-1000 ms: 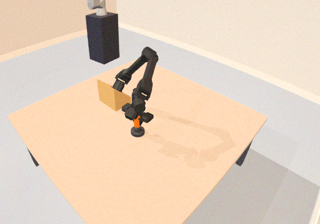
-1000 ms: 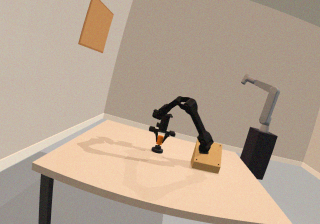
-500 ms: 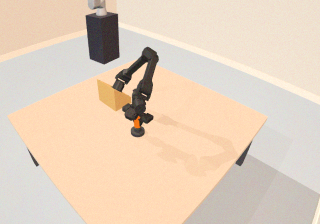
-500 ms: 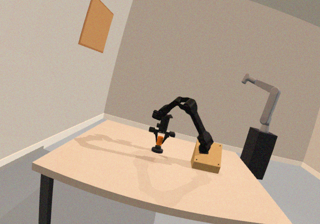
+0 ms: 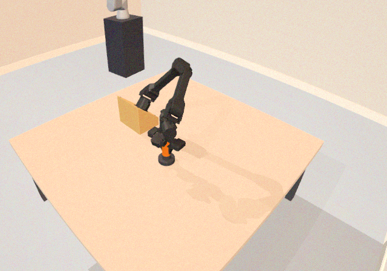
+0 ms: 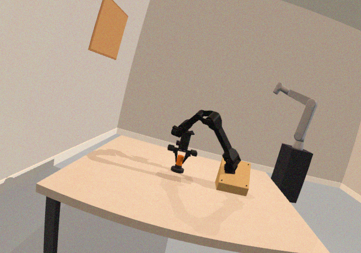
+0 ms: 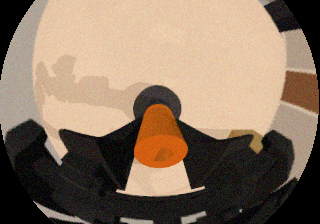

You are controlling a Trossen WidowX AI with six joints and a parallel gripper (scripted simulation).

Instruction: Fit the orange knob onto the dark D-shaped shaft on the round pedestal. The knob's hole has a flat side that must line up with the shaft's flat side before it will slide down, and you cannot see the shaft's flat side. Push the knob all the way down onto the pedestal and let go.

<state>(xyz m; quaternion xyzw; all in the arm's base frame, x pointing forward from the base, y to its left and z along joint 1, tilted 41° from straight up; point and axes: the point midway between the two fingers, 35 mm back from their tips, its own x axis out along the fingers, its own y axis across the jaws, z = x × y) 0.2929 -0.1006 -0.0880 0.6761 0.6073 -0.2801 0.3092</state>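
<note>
My gripper tip is now 20 mm below the orange knob. Round my gripper tip: dark round pedestal (20 mm below).
</note>
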